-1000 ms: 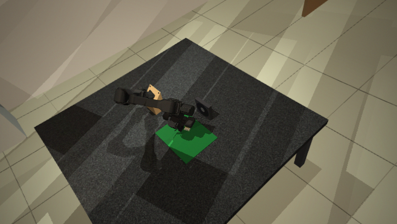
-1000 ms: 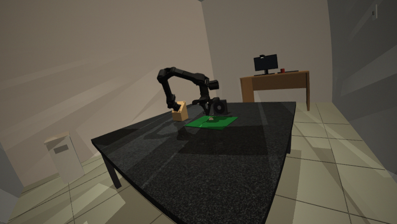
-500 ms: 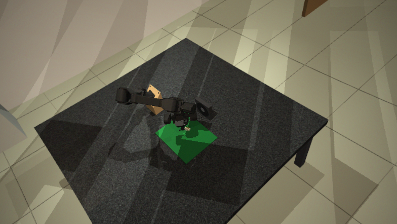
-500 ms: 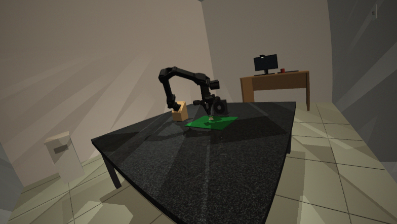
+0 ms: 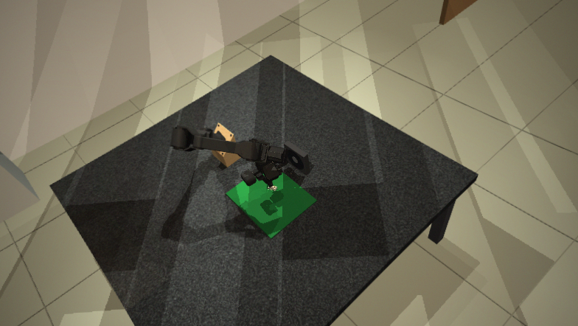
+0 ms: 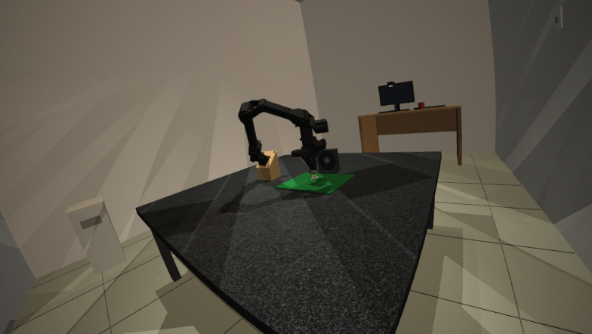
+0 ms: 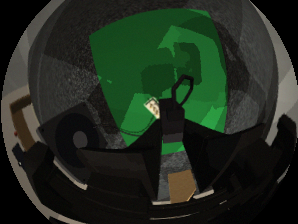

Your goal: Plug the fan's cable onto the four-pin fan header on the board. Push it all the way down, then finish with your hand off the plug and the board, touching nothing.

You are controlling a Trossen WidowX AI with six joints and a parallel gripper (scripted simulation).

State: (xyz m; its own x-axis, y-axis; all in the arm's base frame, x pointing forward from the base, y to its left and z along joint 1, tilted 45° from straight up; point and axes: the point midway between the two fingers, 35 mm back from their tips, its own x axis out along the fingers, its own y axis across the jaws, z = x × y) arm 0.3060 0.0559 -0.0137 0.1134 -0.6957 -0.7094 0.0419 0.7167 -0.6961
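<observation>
Right now the green board is 8 cm below my gripper tip, 3 cm ahead of it and 2 cm to the right of it. From my gripper tip the other things lie so: dark fan plug 1 cm ahead, 1 cm above; black fan 16 cm to the left, 2 cm behind, 1 cm below.
</observation>
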